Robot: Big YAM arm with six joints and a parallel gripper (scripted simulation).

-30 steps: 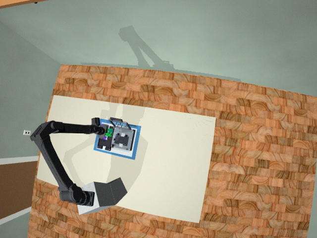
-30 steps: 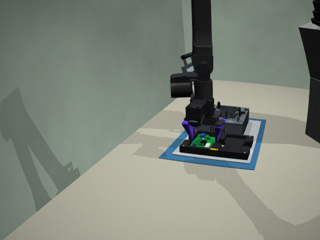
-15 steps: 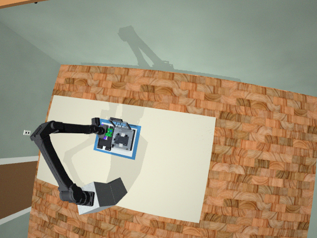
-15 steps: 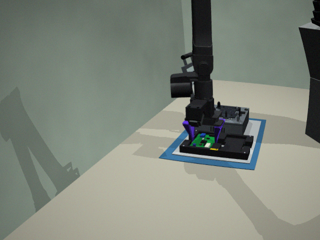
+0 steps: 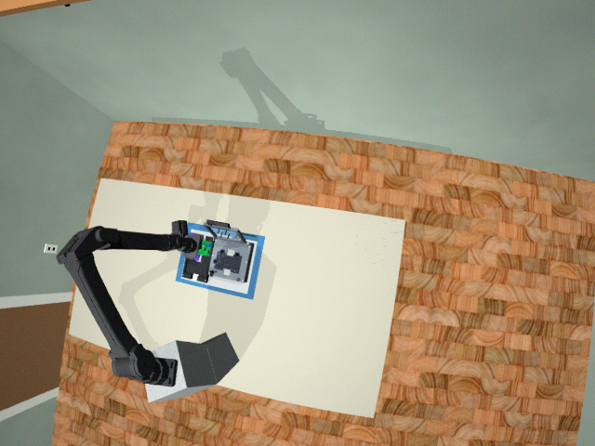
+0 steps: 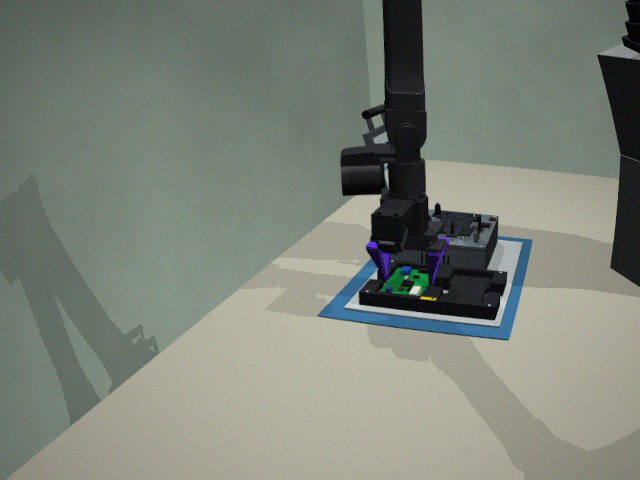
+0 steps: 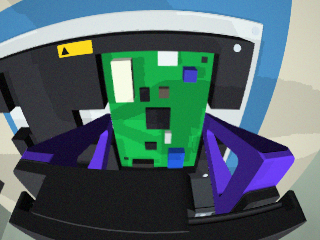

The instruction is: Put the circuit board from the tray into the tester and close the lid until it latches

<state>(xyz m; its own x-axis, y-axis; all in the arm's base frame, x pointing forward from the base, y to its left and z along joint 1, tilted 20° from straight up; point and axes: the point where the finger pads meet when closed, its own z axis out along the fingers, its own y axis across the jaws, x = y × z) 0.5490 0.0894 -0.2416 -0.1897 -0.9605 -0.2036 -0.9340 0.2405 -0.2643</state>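
The green circuit board lies right at my hand. The rest, counted from my hand: tester (13 cm to the right, 9 cm above, 4 cm behind); then tester lid (18 cm to the right, 16 cm above, 5 cm ahead); then tester plate (15 cm to the right, 7 cm behind, 5 cm above).
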